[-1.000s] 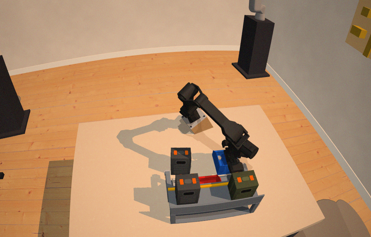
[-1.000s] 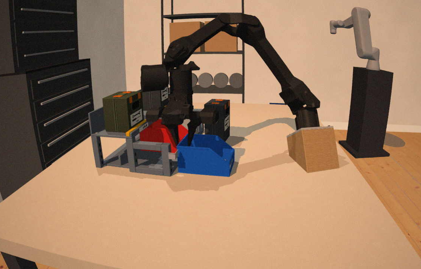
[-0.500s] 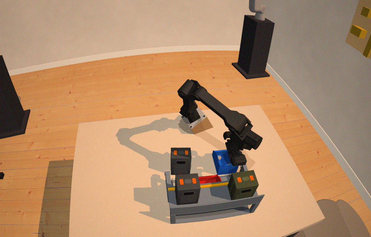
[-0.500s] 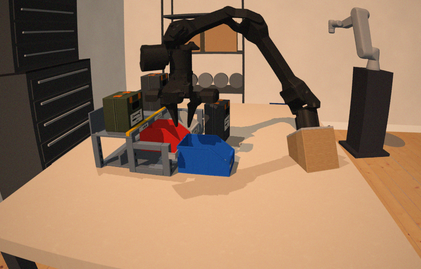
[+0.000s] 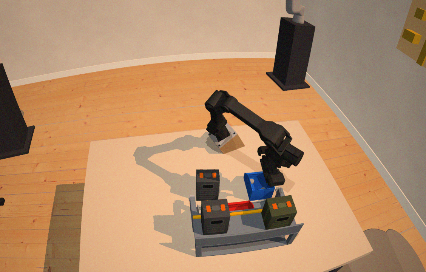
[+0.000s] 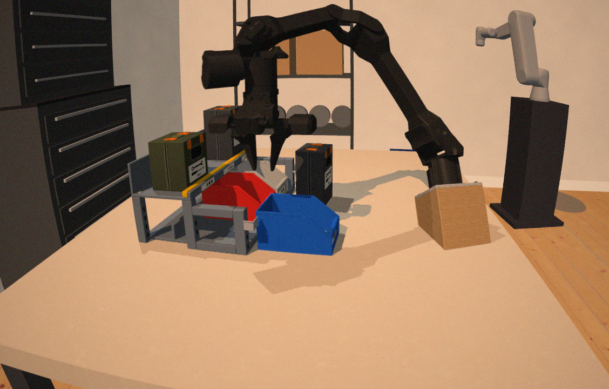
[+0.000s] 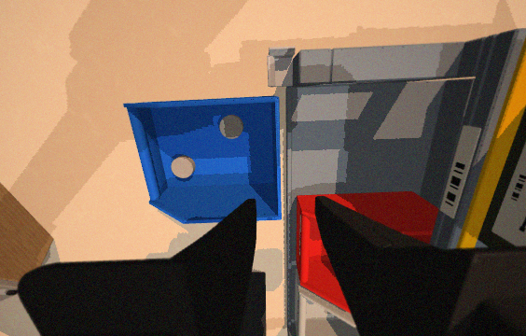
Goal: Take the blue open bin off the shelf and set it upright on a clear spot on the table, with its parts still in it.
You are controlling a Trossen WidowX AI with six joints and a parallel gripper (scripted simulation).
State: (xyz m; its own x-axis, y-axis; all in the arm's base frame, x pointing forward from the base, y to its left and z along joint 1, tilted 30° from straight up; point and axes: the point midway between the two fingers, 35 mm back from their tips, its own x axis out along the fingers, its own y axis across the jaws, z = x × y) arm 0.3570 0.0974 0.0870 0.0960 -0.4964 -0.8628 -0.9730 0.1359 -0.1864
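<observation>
Now: the blue open bin 6 cm behind my hand, 1 cm to the left of it and 13 cm below it. Also, from my hand: red bin: 7 cm ahead, 13 cm to the right, 13 cm below; then yellow rail: 10 cm ahead, 14 cm to the right, 6 cm below; then green case: 17 cm ahead, 4 cm to the right, 2 cm below.
</observation>
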